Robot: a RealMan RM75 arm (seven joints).
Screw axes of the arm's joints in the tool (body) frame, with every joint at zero. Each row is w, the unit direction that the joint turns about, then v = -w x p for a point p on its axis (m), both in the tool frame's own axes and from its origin. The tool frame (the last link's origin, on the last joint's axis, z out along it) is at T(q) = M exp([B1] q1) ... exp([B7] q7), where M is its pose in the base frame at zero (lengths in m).
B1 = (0, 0, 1, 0, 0, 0)
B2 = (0, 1, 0, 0.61, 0, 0)
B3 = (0, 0, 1, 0, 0, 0)
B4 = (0, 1, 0, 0.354, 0, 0)
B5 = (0, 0, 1, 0, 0, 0)
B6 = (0, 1, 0, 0.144, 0, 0)
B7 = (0, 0, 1, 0, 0, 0)
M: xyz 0 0 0.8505 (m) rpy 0 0 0 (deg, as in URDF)
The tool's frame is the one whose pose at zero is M.
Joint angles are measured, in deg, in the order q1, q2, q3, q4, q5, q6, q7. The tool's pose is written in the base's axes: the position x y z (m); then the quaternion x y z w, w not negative. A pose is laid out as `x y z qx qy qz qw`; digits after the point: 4 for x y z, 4 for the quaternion.
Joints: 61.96 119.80 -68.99 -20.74 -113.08 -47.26 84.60
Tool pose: 0.1238 0.4461 -0.0940 -0.9792 0.0481 0.0296 0.1947
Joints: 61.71 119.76 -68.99 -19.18 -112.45 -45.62 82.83
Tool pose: 0.1325 0.4462 -0.0955 -0.9777 0.0491 0.0226 0.2032
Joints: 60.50 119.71 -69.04 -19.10 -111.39 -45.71 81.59
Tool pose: 0.1406 0.4435 -0.0952 -0.9772 0.0540 0.0253 0.2039
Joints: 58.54 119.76 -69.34 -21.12 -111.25 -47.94 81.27
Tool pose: 0.1452 0.4378 -0.0936 -0.9792 0.0524 0.0318 0.1932
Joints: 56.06 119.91 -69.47 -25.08 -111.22 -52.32 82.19
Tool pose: 0.1439 0.4298 -0.0897 -0.9824 0.0516 0.0498 0.1724
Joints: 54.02 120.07 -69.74 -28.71 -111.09 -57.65 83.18
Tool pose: 0.1403 0.4190 -0.0868 -0.9865 0.0479 0.0674 0.1411
